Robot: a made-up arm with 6 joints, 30 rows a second.
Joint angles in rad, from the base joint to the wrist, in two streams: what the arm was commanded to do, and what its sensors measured. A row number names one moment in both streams.
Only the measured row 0 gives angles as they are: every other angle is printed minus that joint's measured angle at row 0.
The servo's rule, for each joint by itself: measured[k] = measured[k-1] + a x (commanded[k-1-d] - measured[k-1]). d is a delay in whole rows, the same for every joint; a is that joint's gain. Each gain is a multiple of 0.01, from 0.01 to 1. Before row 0 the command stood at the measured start. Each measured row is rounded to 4 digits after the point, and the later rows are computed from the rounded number. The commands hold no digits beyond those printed.
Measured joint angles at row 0:
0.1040 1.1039 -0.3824 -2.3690 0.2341 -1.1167
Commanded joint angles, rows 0 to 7:
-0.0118 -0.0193 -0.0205 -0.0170 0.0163 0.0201
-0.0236 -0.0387 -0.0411 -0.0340 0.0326 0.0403
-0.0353 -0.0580 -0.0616 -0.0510 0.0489 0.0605
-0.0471 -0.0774 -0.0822 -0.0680 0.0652 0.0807
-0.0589 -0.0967 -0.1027 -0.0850 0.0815 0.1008
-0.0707 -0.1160 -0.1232 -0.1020 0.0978 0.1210
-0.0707 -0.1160 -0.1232 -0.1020 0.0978 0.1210
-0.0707 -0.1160 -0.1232 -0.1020 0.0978 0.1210
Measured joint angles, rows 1 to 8:
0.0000 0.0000 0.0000 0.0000 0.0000 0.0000
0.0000 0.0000 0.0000 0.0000 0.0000 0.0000
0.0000 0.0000 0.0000 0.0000 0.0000 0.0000
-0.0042 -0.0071 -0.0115 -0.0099 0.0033 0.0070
-0.0112 -0.0188 -0.0281 -0.0239 0.0092 0.0187
-0.0199 -0.0333 -0.0469 -0.0396 0.0171 0.0333
-0.0297 -0.0496 -0.0667 -0.0561 0.0267 0.0499
-0.0402 -0.0670 -0.0869 -0.0729 0.0377 0.0677
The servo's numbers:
d 3
a 0.36 0.37 0.56 0.58 0.20 0.35

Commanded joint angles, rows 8 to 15:
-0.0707 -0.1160 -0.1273 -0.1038 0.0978 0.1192
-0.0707 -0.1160 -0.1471 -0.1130 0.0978 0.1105
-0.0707 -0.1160 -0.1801 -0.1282 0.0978 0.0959
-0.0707 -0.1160 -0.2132 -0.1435 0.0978 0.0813
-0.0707 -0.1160 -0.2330 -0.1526 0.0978 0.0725
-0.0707 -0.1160 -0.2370 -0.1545 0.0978 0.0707
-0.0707 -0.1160 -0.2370 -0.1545 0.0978 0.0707
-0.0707 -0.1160 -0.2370 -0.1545 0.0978 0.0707
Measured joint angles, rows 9 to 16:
-0.0512 -0.0851 -0.1072 -0.0898 0.0497 0.0864
-0.0582 -0.0965 -0.1162 -0.0969 0.0593 0.0985
-0.0627 -0.1037 -0.1201 -0.0999 0.0670 0.1064
-0.0656 -0.1083 -0.1241 -0.1022 0.0732 0.1109
-0.0674 -0.1111 -0.1370 -0.1085 0.0781 0.1108
-0.0686 -0.1129 -0.1611 -0.1199 0.0820 0.1056
-0.0694 -0.1140 -0.1903 -0.1336 0.0852 0.0971
-0.0699 -0.1147 -0.2142 -0.1446 0.0877 0.0885

